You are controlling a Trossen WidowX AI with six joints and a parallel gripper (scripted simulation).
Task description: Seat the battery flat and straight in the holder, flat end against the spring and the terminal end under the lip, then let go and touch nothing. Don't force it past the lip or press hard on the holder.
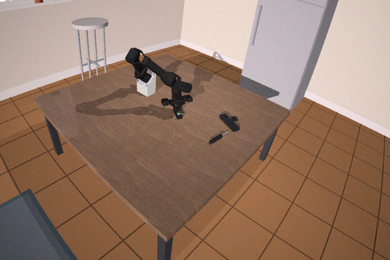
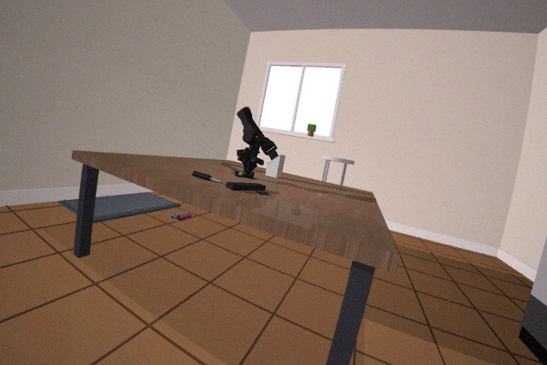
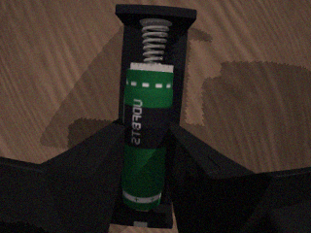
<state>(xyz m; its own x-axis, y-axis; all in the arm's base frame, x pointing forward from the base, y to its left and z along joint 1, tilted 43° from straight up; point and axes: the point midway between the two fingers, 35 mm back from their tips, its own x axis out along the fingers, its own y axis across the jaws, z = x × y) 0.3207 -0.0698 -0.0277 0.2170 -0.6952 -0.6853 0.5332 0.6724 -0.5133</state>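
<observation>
My gripper tip is 20 mm to the left of the grey metal contact, 20 mm short of it and 10 mm below it. The rest, counted from my gripper tip: black flat device (290 mm ahead, 160 mm to the left, 10 mm above); then black-handled screwdriver (320 mm ahead).
</observation>
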